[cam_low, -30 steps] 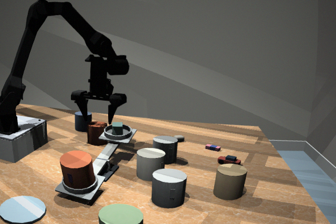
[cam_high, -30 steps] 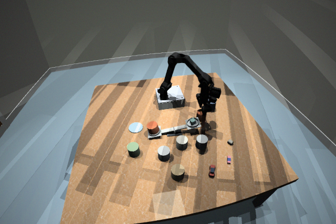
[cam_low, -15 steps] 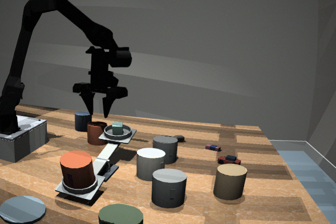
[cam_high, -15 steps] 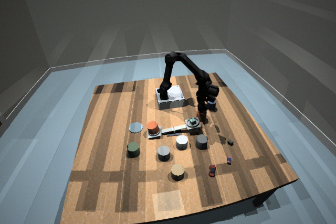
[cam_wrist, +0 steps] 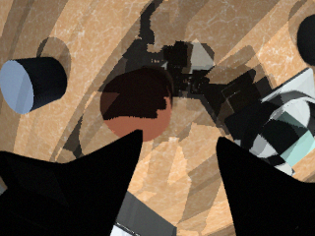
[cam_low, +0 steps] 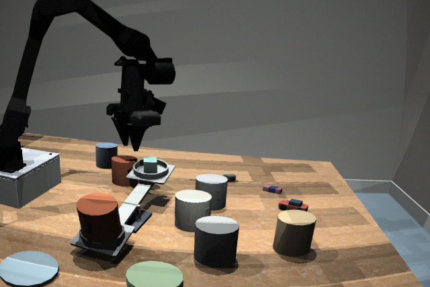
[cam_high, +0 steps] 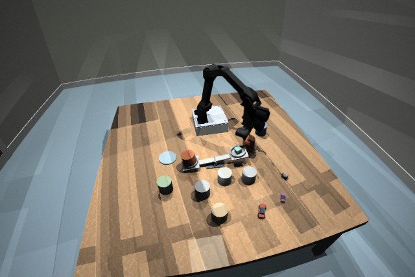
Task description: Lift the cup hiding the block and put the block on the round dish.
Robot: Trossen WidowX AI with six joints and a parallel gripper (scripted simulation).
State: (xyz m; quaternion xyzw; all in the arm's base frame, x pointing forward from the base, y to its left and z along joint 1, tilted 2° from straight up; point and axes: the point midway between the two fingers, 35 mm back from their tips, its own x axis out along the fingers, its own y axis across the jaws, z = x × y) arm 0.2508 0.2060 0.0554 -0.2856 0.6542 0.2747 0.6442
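My gripper tip is 70 mm short of the teal block, 70 mm to the left of it and 20 mm above it. Round my gripper tip: grey lump 240 mm ahead, 140 mm to the left, 90 mm below; then cream cup 200 mm ahead, 180 mm to the right, 70 mm below; then blue cup 140 mm behind, 170 mm to the left, 70 mm below.
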